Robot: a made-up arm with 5 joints.
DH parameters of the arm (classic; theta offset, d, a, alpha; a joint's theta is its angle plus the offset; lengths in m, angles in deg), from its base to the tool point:
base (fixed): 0 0 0.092 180
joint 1: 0 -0.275 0.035 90
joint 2: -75.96 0 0.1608 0
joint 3: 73.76 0 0.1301 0
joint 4: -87.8 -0.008 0 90
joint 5: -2.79 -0.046 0 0
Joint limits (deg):
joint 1: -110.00..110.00
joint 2: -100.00..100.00
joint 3: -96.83..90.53
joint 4: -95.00..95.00
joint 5: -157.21..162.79
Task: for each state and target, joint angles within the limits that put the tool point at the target. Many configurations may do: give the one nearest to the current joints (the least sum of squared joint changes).
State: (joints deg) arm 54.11 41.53 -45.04 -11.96 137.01
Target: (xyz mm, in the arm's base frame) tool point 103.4 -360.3 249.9
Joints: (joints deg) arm 86.92 65.57 -43.34 -10.21 137.01
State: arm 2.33 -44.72 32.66 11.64 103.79
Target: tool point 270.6 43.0 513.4
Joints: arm -16.03 -17.38 -7.34 0.36 103.79
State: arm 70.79 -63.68 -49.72 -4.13 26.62
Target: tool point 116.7 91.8 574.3
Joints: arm 109.89 -52.64 -44.63 -2.79 26.62
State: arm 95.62 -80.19 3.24 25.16 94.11
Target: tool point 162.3 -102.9 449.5
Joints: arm 51.98 -43.26 26.09 28.42 94.11
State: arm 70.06 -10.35 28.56 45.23 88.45
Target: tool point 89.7 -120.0 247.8
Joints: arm 87.28 17.37 62.49 45.86 88.45
